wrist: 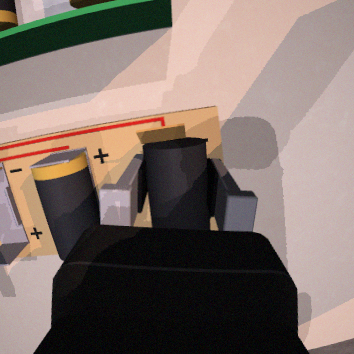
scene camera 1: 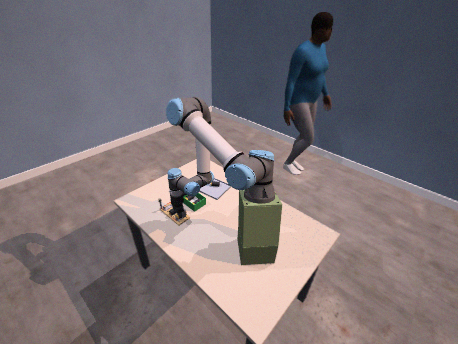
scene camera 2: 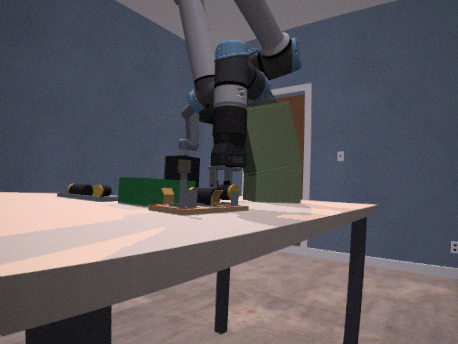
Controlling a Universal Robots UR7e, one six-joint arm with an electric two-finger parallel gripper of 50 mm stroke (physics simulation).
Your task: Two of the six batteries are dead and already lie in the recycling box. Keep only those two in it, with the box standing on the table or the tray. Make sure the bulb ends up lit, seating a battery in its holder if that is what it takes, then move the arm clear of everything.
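Pixels of known places: gripper, fingertip midpoint: (wrist: 176,173) (scene camera 1: 182,215); arm's base, origin of the base link: (scene camera 1: 259,196) (scene camera 2: 259,110).
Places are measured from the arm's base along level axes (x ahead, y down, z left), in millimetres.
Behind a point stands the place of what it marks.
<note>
My gripper (scene camera 1: 178,213) @(z 115, x 448, y 322 mm) (scene camera 2: 222,181) (wrist: 176,173) @(z 115, x 448, y 322 mm) is shut on a black battery (scene camera 2: 232,191) (wrist: 177,165), low at the right-hand holder of the wooden board (scene camera 1: 181,222) @(z 150, x 424, y 341 mm) (scene camera 2: 200,211) @(z 156, x 579, y 346 mm) (wrist: 117,136) @(z 87, x 479, y 341 mm). Its black end faces the tan contact (wrist: 161,132) @(z 88, x 449, y 312 mm); its gold end shows in scene camera 2. Whether it rests fully in the holder is hidden. Another battery (scene camera 2: 204,195) @(z 133, x 537, y 319 mm) (wrist: 70,205) @(z 113, x 510, y 307 mm) lies in the middle holder, and the left holder (wrist: 11,210) @(z 115, x 575, y 339 mm) shows no battery. The green box (scene camera 1: 196,203) @(z 7, x 427, y 292 mm) (scene camera 2: 145,191) @(z 12, x 574, y 318 mm) (wrist: 100,26) @(z 25, x 465, y 318 mm) stands beside the board; parts of two batteries show inside. The bulb's state cannot be told.
A grey tray (scene camera 1: 214,193) @(z -188, x 437, y 348 mm) (scene camera 2: 107,199) @(z -140, x 554, y 346 mm) lies beyond the box, with two batteries (scene camera 2: 80,189) @(z -222, x 578, y 326 mm) (scene camera 2: 102,190) @(z -231, x 505, y 328 mm) on it. A post (scene camera 2: 184,182) @(z 146, x 616, y 296 mm) rises from the board near the gripper. The green pedestal (scene camera 1: 259,225) @(z 95, x -65, y 83 mm) (scene camera 2: 274,150) @(z 86, x 44, y 165 mm) carries the arm. A person (scene camera 1: 310,75) is beyond the table.
</note>
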